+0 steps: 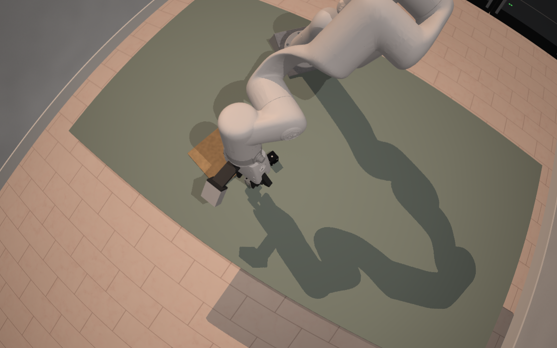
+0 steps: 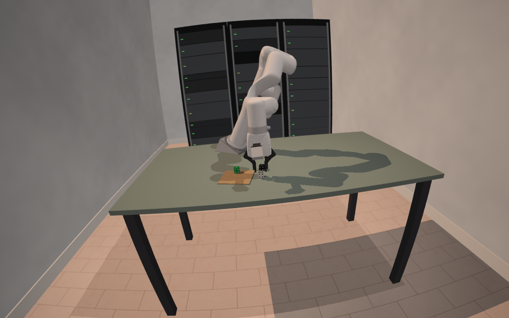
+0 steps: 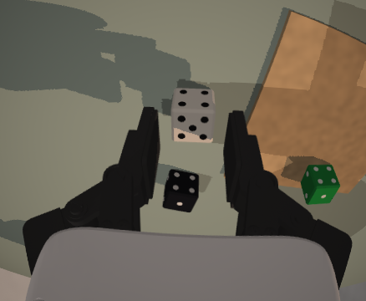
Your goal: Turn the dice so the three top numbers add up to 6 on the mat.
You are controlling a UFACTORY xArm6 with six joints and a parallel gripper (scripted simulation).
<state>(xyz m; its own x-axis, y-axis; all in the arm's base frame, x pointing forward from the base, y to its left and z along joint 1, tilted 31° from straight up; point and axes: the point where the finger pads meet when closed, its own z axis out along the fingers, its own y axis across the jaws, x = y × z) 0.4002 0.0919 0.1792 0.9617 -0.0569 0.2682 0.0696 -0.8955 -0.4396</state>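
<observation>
The white die is 4 cm below my hand. The rest, counted from my hand: black die: 8 cm behind, 4 cm below; brown mat: 11 cm to the right, 5 cm below, 1 cm behind; green die: 11 cm to the right, 6 cm behind, 3 cm below.
</observation>
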